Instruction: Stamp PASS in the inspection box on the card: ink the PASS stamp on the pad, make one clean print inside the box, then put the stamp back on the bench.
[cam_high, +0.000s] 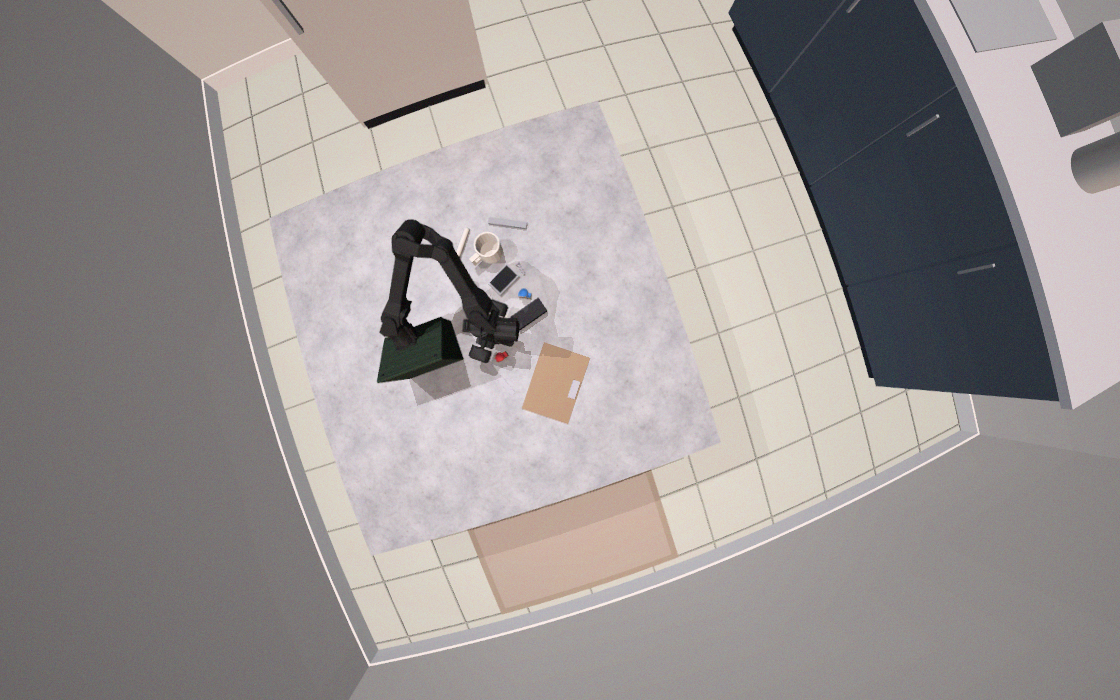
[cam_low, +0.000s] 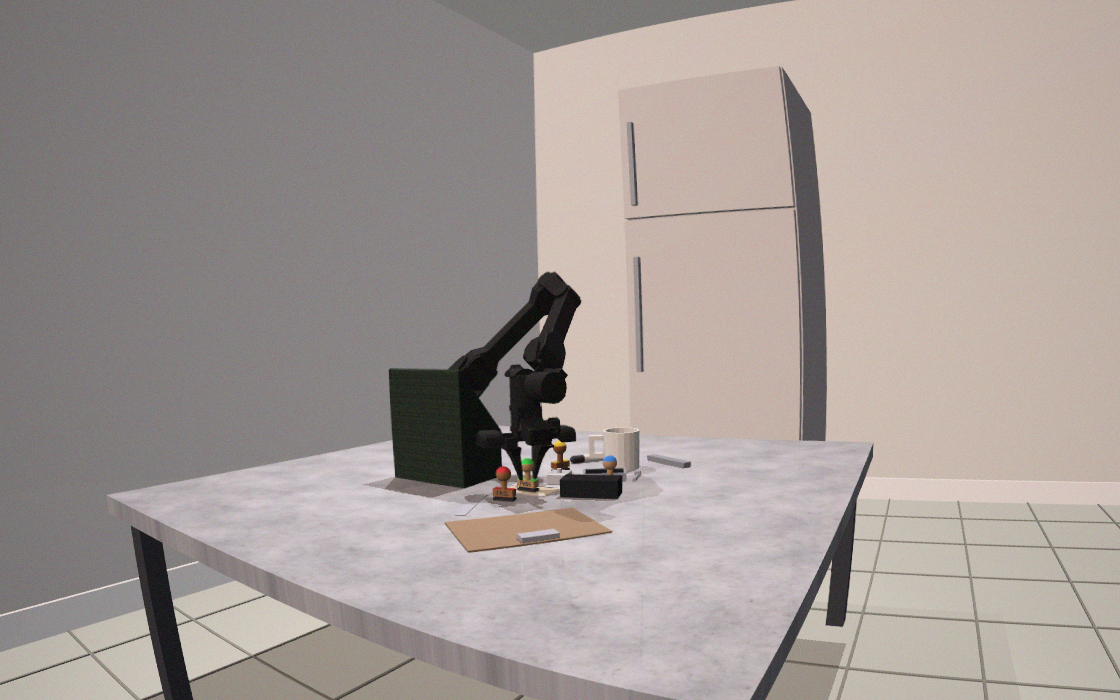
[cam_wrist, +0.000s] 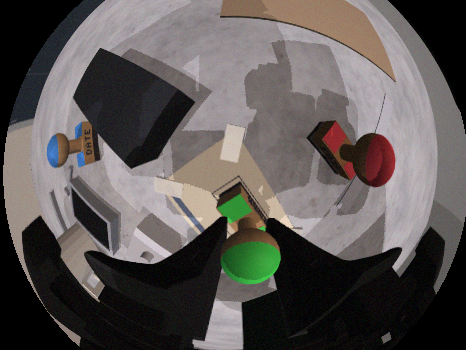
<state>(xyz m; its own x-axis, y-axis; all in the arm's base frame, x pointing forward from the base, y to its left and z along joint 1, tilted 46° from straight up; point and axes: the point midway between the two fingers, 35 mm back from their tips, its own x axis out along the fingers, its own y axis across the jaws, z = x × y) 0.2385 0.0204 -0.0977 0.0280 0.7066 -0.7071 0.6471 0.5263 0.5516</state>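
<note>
Now: gripper tip right at the green-knobbed PASS stamp. From my gripper tip the other things lie so: red-knobbed stamp 80 mm to the right; then cream card 30 mm below, 10 mm to the left; then blue-knobbed stamp 140 mm ahead, 80 mm to the left.
</note>
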